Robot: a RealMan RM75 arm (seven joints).
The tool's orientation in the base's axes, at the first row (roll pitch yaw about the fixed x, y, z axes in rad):
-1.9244, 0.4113, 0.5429
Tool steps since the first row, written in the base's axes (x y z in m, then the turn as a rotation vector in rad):
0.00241, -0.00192, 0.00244, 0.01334, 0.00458, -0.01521
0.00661, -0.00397, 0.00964, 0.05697, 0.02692, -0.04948
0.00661, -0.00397, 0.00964, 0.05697, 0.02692, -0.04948
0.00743, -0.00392, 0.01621, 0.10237, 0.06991, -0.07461
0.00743, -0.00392, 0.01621, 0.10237, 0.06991, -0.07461
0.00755, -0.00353, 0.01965, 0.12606, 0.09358, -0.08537
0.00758, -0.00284, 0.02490, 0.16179, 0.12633, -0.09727
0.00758, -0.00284, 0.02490, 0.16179, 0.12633, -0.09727
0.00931, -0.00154, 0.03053, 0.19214, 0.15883, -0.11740
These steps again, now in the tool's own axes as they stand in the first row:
0.00001, -0.00150, -0.00363, 0.01872, 0.00894, 0.00013
-0.00055, -0.00728, -0.00995, 0.07724, 0.02125, 0.00104
-0.00055, -0.00728, -0.00995, 0.07724, 0.02125, 0.00104
-0.00251, -0.01307, -0.01250, 0.14327, 0.01532, 0.01309
-0.00251, -0.01307, -0.01250, 0.14327, 0.01532, 0.01309
-0.00360, -0.01624, -0.01337, 0.17738, 0.00960, 0.01953
-0.00535, -0.02110, -0.01455, 0.22568, -0.00131, 0.02572
-0.00535, -0.02110, -0.01455, 0.22568, -0.00131, 0.02572
-0.00563, -0.02682, -0.01643, 0.27294, -0.00425, 0.03758

